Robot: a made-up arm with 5 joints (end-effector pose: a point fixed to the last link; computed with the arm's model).
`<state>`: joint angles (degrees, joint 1 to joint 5).
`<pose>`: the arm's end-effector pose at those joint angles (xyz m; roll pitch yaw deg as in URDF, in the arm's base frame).
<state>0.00 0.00 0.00 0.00 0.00</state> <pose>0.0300 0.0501 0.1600 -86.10 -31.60 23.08</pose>
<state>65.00 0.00 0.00 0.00 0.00</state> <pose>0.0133 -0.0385 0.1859 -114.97 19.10 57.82</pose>
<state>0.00 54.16 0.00 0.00 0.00</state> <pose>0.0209 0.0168 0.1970 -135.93 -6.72 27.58</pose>
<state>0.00 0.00 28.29 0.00 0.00</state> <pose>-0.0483 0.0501 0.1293 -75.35 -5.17 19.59</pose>
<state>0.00 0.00 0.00 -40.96 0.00</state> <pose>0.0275 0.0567 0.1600 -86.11 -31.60 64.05</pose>
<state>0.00 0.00 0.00 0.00 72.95</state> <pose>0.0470 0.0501 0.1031 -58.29 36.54 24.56</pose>
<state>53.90 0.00 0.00 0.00 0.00</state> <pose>0.0122 -0.0255 0.1752 -112.20 9.49 53.63</pose>
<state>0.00 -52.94 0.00 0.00 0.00</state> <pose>0.0297 0.0995 0.1642 -21.72 -41.54 -5.27</pose>
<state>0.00 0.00 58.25 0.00 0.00</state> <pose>-0.1364 0.0501 0.1413 -64.87 22.99 21.27</pose>
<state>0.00 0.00 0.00 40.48 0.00</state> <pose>0.0276 0.0436 0.1600 -86.10 -31.60 -17.40</pose>
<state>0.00 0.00 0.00 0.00 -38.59</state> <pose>-0.0015 0.0501 0.1700 -119.92 -63.94 49.46</pose>
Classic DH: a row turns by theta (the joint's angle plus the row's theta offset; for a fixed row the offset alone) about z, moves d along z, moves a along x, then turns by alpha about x. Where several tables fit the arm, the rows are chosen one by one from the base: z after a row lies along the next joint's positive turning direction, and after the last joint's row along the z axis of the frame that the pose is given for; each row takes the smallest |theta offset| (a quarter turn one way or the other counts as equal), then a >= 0, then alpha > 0; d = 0 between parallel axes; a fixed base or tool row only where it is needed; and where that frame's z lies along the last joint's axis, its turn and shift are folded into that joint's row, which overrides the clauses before.
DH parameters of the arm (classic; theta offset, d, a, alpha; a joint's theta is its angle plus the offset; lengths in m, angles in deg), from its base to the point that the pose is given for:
base (fixed): 71.31 0.26 0.035 -64.02
joint 1: 26.09 -0.0446 0.0546 -42.8
joint 2: 65.86 0.1033 -0.1074 89.2
joint 3: -76.88 -0.0215 0.09 -90
joint 4: 0 0.18 -0.02 90
joint 5: -82.22 0.0514 0.0437 25.33
tool (fixed): 51.31 -0.0568 0 0

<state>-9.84 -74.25 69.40 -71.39 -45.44</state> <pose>-0.1417 0.0822 0.1221 92.32 -33.38 -31.52</pose>
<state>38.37 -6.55 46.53 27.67 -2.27</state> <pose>-0.1150 -0.0486 0.1740 -117.56 25.65 5.28</pose>
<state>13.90 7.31 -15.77 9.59 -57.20</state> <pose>0.0103 0.0386 0.1855 172.98 -50.83 108.75</pose>
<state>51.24 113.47 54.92 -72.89 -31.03</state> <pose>-0.1447 -0.0127 0.2632 -165.63 52.76 4.08</pose>
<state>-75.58 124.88 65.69 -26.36 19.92</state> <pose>-0.0955 0.2036 0.2558 -106.99 64.35 -68.30</pose>
